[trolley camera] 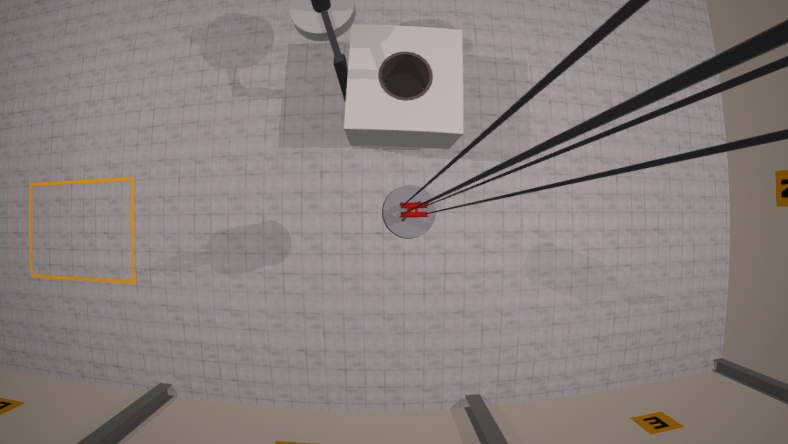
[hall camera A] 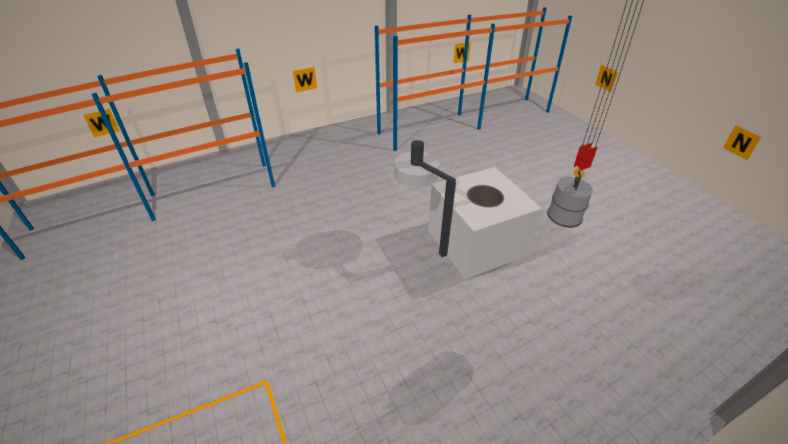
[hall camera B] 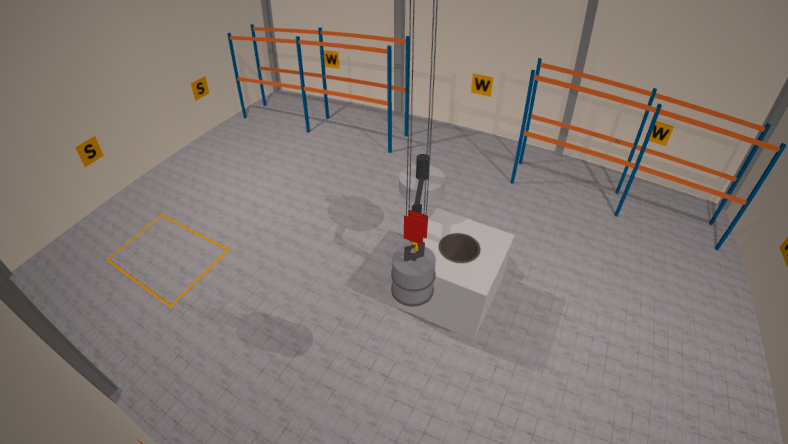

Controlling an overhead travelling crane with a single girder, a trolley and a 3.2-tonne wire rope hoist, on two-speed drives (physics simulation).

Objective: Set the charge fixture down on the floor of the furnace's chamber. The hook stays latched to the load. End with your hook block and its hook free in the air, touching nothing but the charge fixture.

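Note:
The charge fixture, a grey ribbed drum, hangs upright in the air under the red hook block. My yellow hook is latched in the dark bracket on its top. The white furnace has a round open mouth in its top. In the trolley view the drum is below the furnace in the picture, apart from it and nearly in line with the mouth. In hall camera B it overlaps the furnace's left part. The chamber floor is hard to see.
A round pale lid hangs from a dark swing arm beside the furnace. Blue and orange racks stand along the W wall. A yellow outline marks the floor.

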